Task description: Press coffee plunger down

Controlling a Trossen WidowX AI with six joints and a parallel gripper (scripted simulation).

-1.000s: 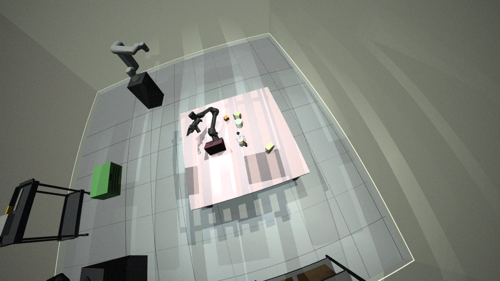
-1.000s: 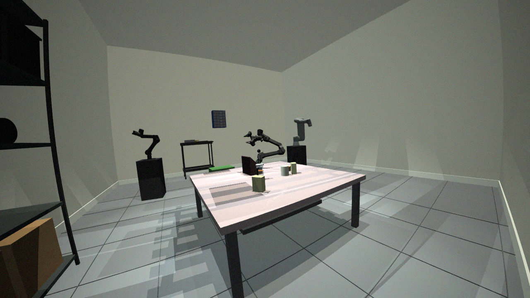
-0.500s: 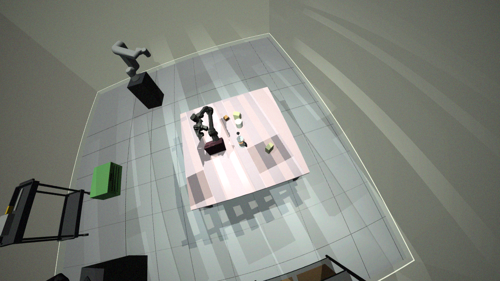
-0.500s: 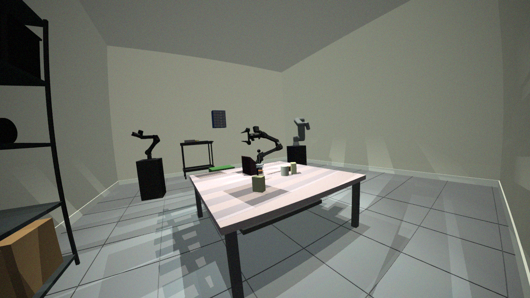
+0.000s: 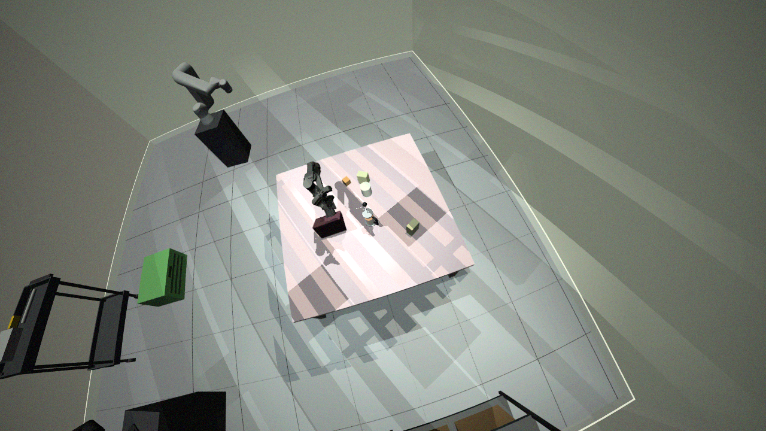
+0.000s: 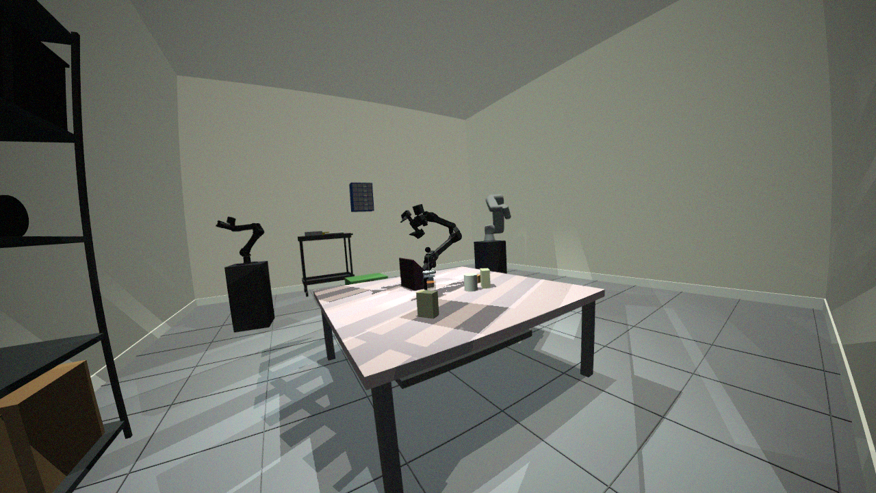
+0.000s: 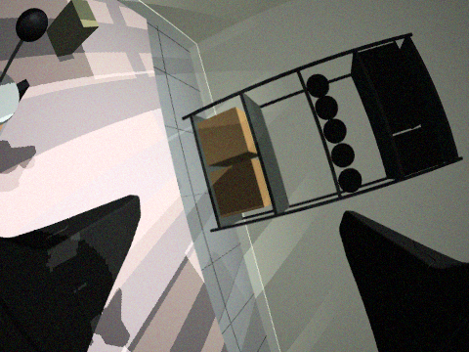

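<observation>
The coffee press lies 19 cm ahead of my gripper tip, 6 cm to the left of it and 26 cm below it.
</observation>
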